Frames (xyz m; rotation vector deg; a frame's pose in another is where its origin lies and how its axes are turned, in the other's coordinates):
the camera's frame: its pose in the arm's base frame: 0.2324 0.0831 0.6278 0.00 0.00 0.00
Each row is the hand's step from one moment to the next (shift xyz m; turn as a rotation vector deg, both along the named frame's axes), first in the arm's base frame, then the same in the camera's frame.
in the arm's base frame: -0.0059 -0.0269 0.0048 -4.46 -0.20 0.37
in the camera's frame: -0.0059 -0.0269 0.0048 -4.46 -0.20 0.37
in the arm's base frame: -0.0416 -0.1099 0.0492 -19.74 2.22 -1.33
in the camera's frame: -0.0416 -0.1099 0.0492 -19.74 2.22 -1.33
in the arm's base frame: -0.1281 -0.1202 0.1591 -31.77 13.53 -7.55
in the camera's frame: -0.1281 -0.1202 0.1591 -31.77 13.53 -7.55
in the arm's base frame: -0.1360 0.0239 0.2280 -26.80 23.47 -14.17
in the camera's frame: -0.1360 0.0239 0.2280 -26.80 23.47 -14.17
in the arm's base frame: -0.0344 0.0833 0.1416 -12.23 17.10 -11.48
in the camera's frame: -0.0344 0.0833 0.1416 -12.23 17.10 -11.48
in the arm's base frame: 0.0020 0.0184 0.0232 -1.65 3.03 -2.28
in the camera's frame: 0.0020 0.0184 0.0232 -1.65 3.03 -2.28
